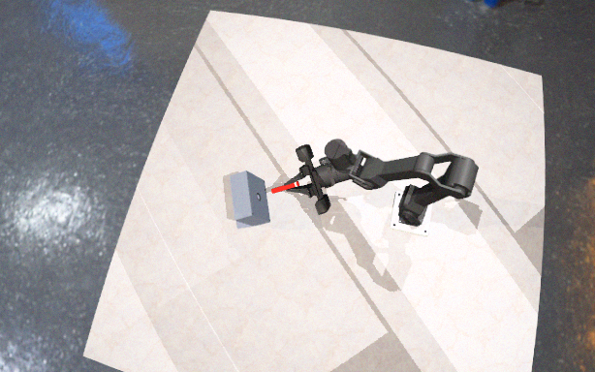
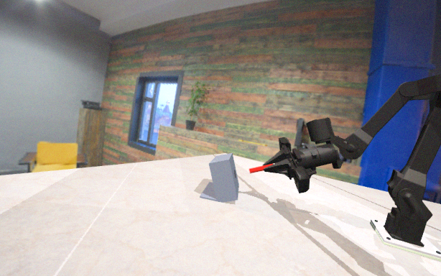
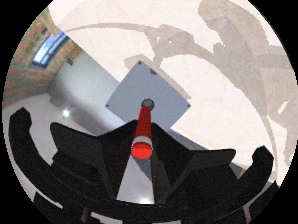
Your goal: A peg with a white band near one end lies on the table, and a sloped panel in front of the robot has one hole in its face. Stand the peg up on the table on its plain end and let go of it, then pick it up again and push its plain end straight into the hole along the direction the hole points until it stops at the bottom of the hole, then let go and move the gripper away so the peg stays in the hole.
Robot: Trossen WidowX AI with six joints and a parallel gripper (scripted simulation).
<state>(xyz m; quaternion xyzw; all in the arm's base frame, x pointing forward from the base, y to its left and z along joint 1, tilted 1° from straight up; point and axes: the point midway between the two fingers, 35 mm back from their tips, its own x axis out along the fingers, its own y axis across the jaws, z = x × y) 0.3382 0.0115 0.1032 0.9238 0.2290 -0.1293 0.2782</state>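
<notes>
Right now my gripper tip is 90 mm short of the grey sloped panel, 40 mm to the right of it and 40 mm above it. From my gripper tip the other things lie so: red peg: 10 mm to the right, 10 mm behind, 10 mm above; then panel foot: 120 mm ahead, 100 mm below, 50 mm to the left.
</notes>
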